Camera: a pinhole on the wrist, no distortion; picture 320 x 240 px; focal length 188.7 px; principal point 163.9 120.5 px. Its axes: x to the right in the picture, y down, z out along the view. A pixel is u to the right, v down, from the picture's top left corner.
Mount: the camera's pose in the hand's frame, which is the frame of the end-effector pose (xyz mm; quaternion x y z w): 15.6 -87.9 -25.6 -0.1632 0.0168 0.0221 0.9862
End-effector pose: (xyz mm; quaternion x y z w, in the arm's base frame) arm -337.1 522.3 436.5 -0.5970 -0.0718 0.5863 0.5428
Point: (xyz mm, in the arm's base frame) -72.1 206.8 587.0
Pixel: behind the camera
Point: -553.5 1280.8 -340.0
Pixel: outside the picture
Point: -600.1 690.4 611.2
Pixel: 114.1 78.7
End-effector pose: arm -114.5 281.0 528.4 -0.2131 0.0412 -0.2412 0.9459
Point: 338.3 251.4 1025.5
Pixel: 298.6 70.0
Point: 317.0 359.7 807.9
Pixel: 301.9 149.6
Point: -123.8 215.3 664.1
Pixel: 172.4 8.0
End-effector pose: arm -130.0 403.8 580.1 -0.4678 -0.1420 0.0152 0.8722
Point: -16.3 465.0 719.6
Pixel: outside the picture
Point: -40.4 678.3 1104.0
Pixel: outside the picture
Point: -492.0 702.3 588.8
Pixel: 15.8 165.0
